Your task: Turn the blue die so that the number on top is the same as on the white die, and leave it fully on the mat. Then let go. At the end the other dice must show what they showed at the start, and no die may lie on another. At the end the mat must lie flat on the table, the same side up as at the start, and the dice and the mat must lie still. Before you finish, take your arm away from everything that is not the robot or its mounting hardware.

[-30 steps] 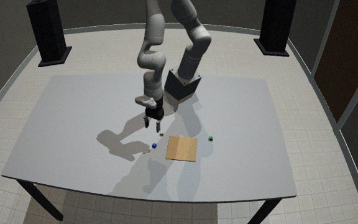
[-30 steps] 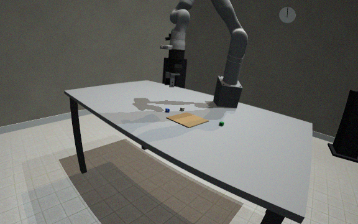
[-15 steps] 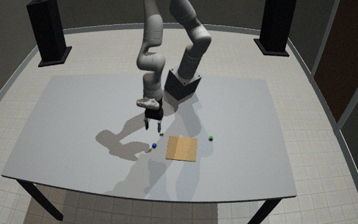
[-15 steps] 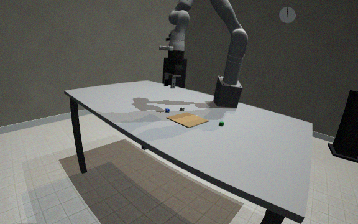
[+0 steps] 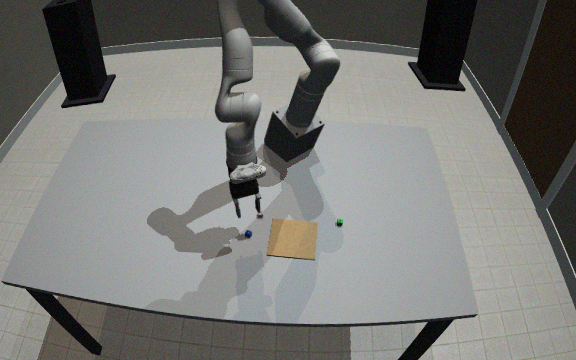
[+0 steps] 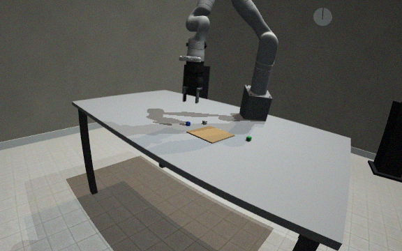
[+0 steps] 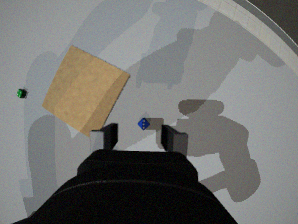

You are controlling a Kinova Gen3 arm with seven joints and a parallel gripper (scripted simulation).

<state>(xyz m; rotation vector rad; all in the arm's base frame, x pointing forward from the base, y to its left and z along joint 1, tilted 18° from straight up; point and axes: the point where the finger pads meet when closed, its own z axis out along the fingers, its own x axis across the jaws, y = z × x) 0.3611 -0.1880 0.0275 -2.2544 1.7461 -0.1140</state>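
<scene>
The blue die lies 1 cm to the right of my hand and 12 cm below it. Round my hand: white die (8 cm behind, 3 cm to the left, 12 cm below); then green die (2 cm behind, 28 cm to the left, 12 cm below); then tan mat (2 cm ahead, 13 cm to the left, 12 cm below).
</scene>
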